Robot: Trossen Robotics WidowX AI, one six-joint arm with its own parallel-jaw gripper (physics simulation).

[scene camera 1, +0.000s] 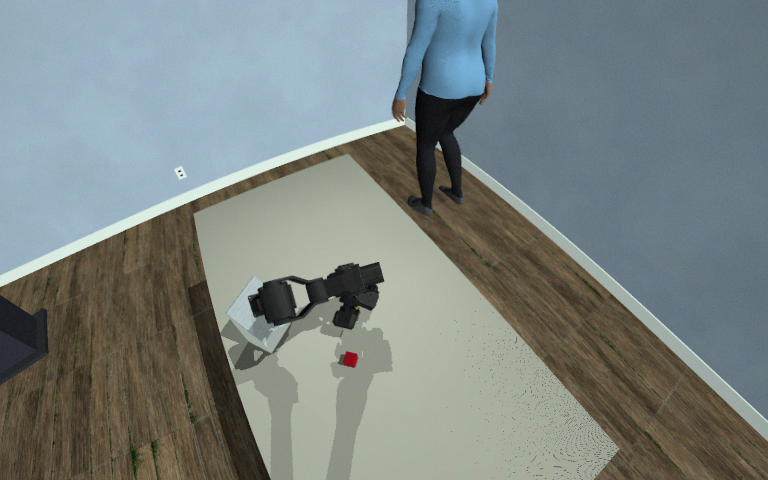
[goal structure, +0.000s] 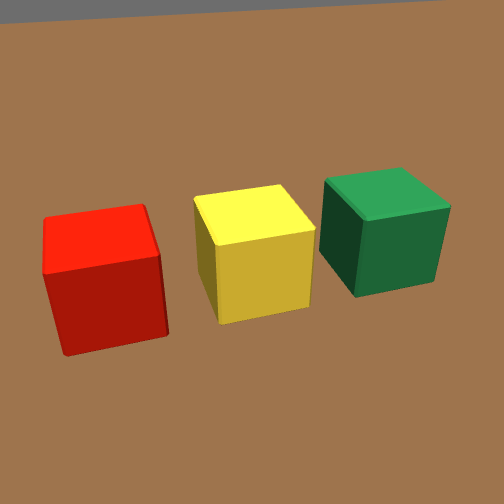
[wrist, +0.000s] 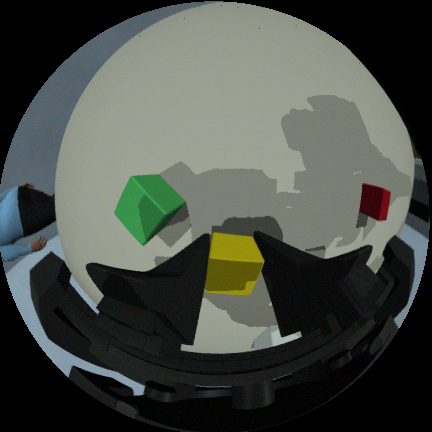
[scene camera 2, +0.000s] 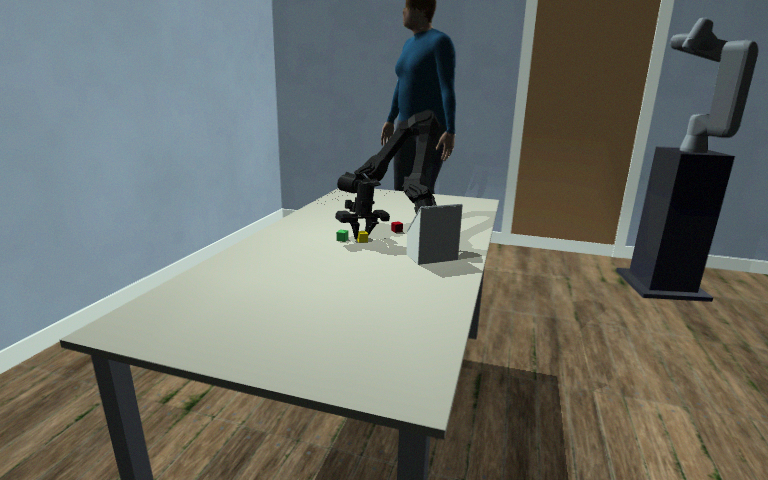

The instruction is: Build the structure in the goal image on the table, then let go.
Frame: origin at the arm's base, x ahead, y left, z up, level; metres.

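Seen in the pictures: gripper, between the fingertips: (scene camera 1: 355, 310) (wrist: 231, 237) (scene camera 2: 360, 239); arm's base, origin of its link: (scene camera 1: 260, 303) (scene camera 2: 429, 216).
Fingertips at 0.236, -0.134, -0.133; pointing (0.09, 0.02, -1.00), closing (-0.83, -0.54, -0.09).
Offsets run from my fingertips to a thing's top centre, as dx, dy, dz. "spot": to the spot under its first point. Level surfaces: height alone.
My gripper (scene camera 1: 355, 312) (scene camera 2: 362, 236) (wrist: 231, 237) points down and is shut on a yellow cube @[-0.008, +0.012, +0.031] (scene camera 2: 363, 237) (wrist: 234, 265), one black finger against each side. The cube is at or very near the table top @[dz -0.004] (scene camera 1: 271, 220) (scene camera 2: 283, 316) (wrist: 200, 75); a small yellow part @[spot: +0.007, -0.001, +0.006] (scene camera 1: 357, 308) of it shows in scene camera 1. A green cube @[+0.064, +0.006, +0.029] (scene camera 2: 342, 235) (wrist: 148, 207) lies beside the gripper, left of it in the wrist view, and is hidden in scene camera 1. A red cube @[-0.122, -0.124, +0.029] (scene camera 1: 350, 359) (scene camera 2: 397, 226) (wrist: 375, 202) lies apart on the other side.
A light grey, slanted box-like panel (scene camera 1: 244, 311) (scene camera 2: 439, 234) (wrist: 275, 336) stands by the arm's base near a table edge. A person (scene camera 1: 455, 56) (scene camera 2: 424, 76) stands beyond the table. A grey robot arm (scene camera 2: 733, 87) on a dark pedestal (scene camera 2: 682, 223) stands away from the table.
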